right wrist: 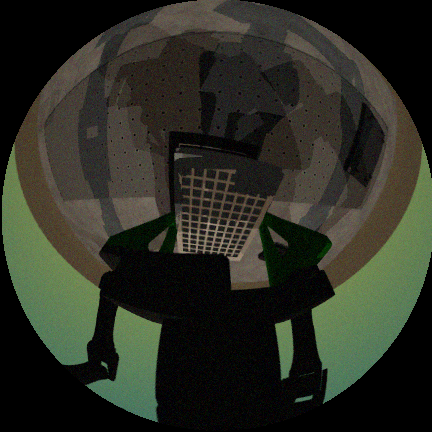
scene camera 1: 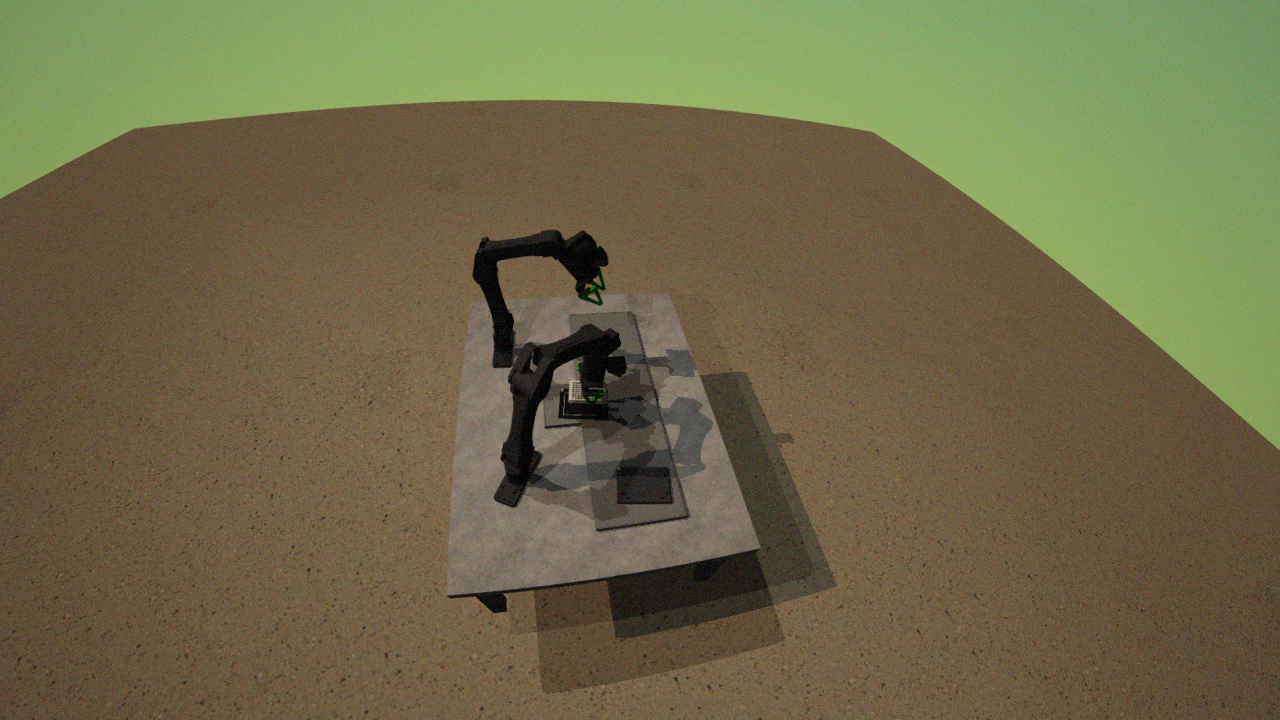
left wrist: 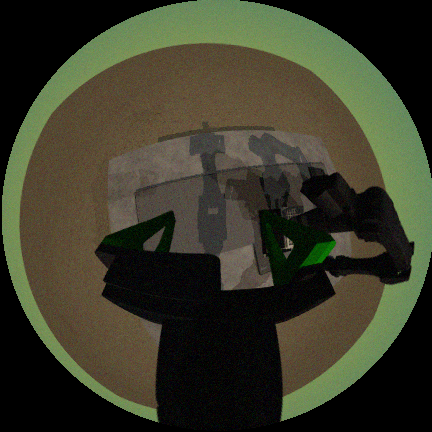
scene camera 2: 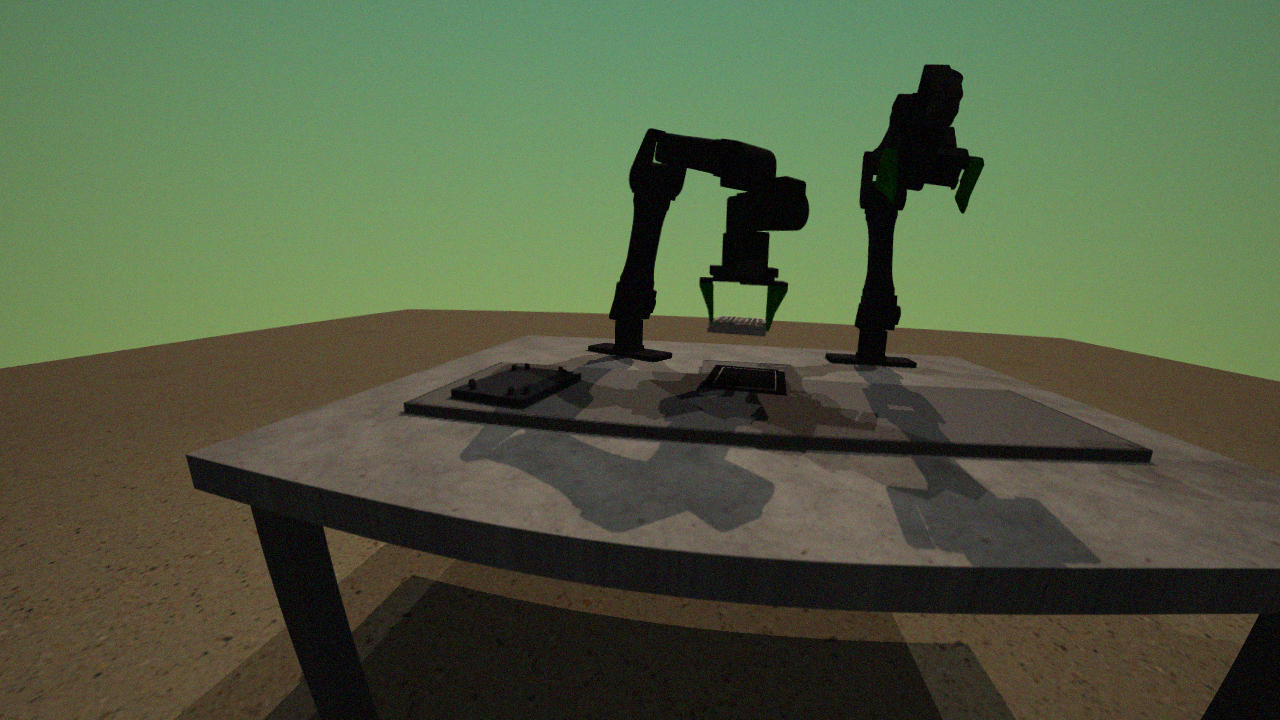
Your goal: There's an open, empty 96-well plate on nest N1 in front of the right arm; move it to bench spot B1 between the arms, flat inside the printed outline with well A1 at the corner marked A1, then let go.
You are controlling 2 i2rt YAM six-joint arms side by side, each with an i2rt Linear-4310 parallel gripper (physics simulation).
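Where they show: left gripper, fingertip midpoint: [scene camera 1: 602, 297] [left wrist: 217, 214] [scene camera 2: 928, 204]; right gripper, fingertip midpoint: [right wrist: 217, 214] [scene camera 1: 588, 393]; left arm's base at its link origin: [scene camera 1: 503, 348] [scene camera 2: 870, 362]; right arm's base at its link origin: [scene camera 1: 517, 476] [left wrist: 321, 262] [scene camera 2: 628, 353].
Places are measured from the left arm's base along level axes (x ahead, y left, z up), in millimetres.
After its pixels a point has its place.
The pale 96-well plate [scene camera 1: 586, 390] [scene camera 2: 737, 325] {x 374, y -323, z 109 mm} [right wrist: 227, 205] {x 331, y -326, z 103 mm} is held about level above the black B1 pad [scene camera 1: 563, 411] {x 227, y -329, z 15 mm} [scene camera 2: 751, 381] {x 324, y -294, z 15 mm} [right wrist: 172, 175]. My right gripper [scene camera 2: 739, 318] {x 314, y -318, z 96 mm} [right wrist: 217, 214] {x 314, y -318, z 96 mm} is shut on it, with green fingers at two opposite sides. In scene camera 2 a gap shows between plate and pad. In the right wrist view the plate hides most of the pad; the pad's left strip and far edge show. The A1 mark cannot be read. Nest N1 [scene camera 1: 644, 485] {x 460, y -633, z 25 mm} [scene camera 2: 514, 385] {x 486, y -622, z 25 mm} [right wrist: 369, 145] {x 463, y -619, z 25 mm} holds no plate. My left gripper [scene camera 1: 595, 286] {x 377, y -62, z 294 mm} [scene camera 2: 925, 202] {x 377, y -62, z 294 mm} [left wrist: 217, 214] {x 377, y -62, z 294 mm} is open and empty, high up.
A thin perforated board [scene camera 1: 617, 514] {x 366, y -714, z 13 mm} [scene camera 2: 984, 420] {x 455, y 15, z 13 mm} [right wrist: 130, 185] {x 303, y -159, z 13 mm} lies along the table [scene camera 1: 501, 555] {x 27, y -804, z 0 mm} [scene camera 2: 429, 456] {x 680, y -617, z 0 mm}, bearing N1 near one end. N1 has small raised posts. The left arm stands beyond B1, at the upper side in scene camera 1. Arm shadows fall across the board.
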